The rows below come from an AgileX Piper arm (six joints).
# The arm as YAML. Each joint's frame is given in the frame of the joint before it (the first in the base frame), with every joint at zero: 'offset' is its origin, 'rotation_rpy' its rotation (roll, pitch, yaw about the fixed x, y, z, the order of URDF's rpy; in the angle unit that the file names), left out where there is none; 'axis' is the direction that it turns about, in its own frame. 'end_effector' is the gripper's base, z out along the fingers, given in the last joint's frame.
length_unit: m
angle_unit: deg
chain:
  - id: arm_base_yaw
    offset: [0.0, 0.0, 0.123]
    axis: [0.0, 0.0, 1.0]
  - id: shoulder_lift
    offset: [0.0, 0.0, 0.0]
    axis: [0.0, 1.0, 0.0]
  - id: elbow
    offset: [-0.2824, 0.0, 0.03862]
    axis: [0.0, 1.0, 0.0]
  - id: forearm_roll
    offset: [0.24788, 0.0, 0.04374]
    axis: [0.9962, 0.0, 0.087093]
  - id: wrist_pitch
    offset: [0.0, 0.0, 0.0]
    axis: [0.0, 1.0, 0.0]
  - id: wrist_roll
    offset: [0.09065, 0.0, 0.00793]
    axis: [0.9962, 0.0, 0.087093]
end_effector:
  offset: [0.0, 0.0, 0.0]
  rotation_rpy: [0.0, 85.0, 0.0]
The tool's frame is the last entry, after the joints.
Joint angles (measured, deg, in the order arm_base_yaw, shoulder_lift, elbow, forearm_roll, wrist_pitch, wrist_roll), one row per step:
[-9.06, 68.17, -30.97, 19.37, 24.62, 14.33]
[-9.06, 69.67, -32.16, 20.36, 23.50, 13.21]
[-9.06, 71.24, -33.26, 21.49, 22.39, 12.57]
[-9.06, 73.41, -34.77, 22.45, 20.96, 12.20]
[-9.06, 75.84, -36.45, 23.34, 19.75, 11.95]
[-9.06, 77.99, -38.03, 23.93, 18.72, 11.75]
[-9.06, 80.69, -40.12, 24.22, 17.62, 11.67]
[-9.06, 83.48, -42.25, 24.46, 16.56, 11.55]
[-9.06, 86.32, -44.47, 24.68, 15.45, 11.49]
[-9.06, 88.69, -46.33, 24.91, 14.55, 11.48]
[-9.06, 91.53, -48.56, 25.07, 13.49, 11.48]
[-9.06, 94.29, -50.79, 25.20, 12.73, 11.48]
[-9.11, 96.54, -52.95, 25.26, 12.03, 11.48]
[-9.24, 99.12, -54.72, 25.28, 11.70, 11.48]
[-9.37, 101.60, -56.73, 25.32, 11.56, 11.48]
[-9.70, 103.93, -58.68, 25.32, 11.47, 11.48]
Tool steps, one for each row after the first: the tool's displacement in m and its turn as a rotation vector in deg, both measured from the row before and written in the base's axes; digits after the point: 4 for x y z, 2 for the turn. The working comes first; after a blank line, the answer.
Tool pose at each row, in the base's axes (x y z in m, rotation vector in deg; the steps are taken from these numbers as rounded here):
[0.2051, -0.0200, 0.2101, 48.56, 138.45, 19.03]
[0.2128, -0.0211, 0.2115, 48.11, 137.66, 19.19]
[0.2203, -0.0223, 0.2119, 48.47, 136.80, 19.58]
[0.2305, -0.0242, 0.2119, 49.07, 135.77, 19.78]
[0.2413, -0.0261, 0.2111, 49.82, 135.01, 19.97]
[0.2512, -0.0281, 0.2103, 50.29, 134.37, 19.98]
[0.2636, -0.0306, 0.2091, 50.63, 133.77, 19.77]
[0.2762, -0.0332, 0.2069, 50.89, 133.28, 19.49]
[0.2892, -0.0359, 0.2043, 51.17, 132.70, 19.20]
[0.3000, -0.0381, 0.2016, 51.50, 132.21, 19.01]
[0.3127, -0.0408, 0.1977, 51.80, 131.67, 18.71]
[0.3250, -0.0432, 0.1934, 52.06, 131.36, 18.48]
[0.3361, -0.0457, 0.1910, 52.12, 130.72, 18.27]
[0.3456, -0.0482, 0.1841, 52.59, 131.06, 17.97]
[0.3555, -0.0508, 0.1782, 52.96, 131.26, 17.81]
[0.3646, -0.0545, 0.1724, 53.48, 131.34, 17.57]

[0.0077, -0.0011, 0.0014, -0.14, -0.89, 0.06]
[0.0075, -0.0012, 0.0004, 0.26, -0.71, -0.43]
[0.0102, -0.0019, 0.0000, 0.17, -0.75, -0.68]
[0.0108, -0.0019, -0.0008, 0.26, -0.45, -0.69]
[0.0099, -0.0020, -0.0008, 0.06, -0.41, -0.52]
[0.0124, -0.0025, -0.0012, -0.13, -0.38, -0.47]
[0.0126, -0.0026, -0.0022, -0.19, -0.30, -0.40]
[0.0130, -0.0027, -0.0026, -0.20, -0.37, -0.45]
[0.0108, -0.0022, -0.0027, -0.10, -0.29, -0.43]
[0.0127, -0.0027, -0.0039, -0.19, -0.32, -0.46]
[0.0123, -0.0024, -0.0043, -0.12, -0.15, -0.33]
[0.0111, -0.0025, -0.0024, -0.23, -0.51, -0.32]
[0.0095, -0.0025, -0.0069, 0.01, 0.52, -0.25]
[0.0099, -0.0026, -0.0059, 0.05, 0.33, -0.20]
[0.0091, -0.0037, -0.0058, 0.03, 0.30, -0.36]

